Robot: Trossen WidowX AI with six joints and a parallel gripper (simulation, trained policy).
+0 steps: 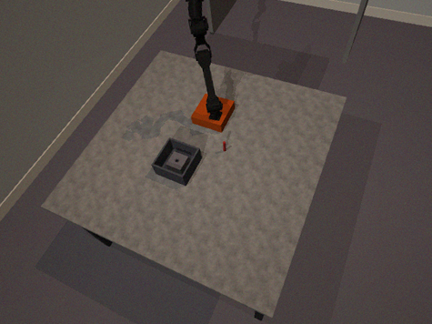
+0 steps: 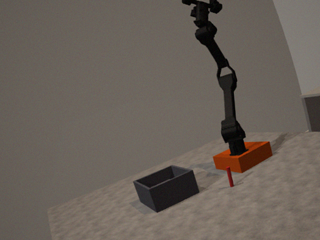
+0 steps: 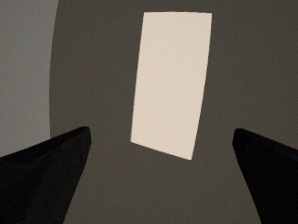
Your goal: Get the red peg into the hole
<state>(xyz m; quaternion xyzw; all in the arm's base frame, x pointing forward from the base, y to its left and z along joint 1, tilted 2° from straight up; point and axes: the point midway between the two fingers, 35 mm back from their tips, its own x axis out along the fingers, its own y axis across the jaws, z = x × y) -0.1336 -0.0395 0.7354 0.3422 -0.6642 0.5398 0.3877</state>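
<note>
The red peg is 33 cm ahead of my gripper tip, 17 cm to the left of it and 79 cm below it. From my gripper tip the other things lie so: grey plate: 49 cm ahead, 4 cm to the right, 78 cm below; then dark grey box: 49 cm ahead, 4 cm to the right, 80 cm below.
</note>
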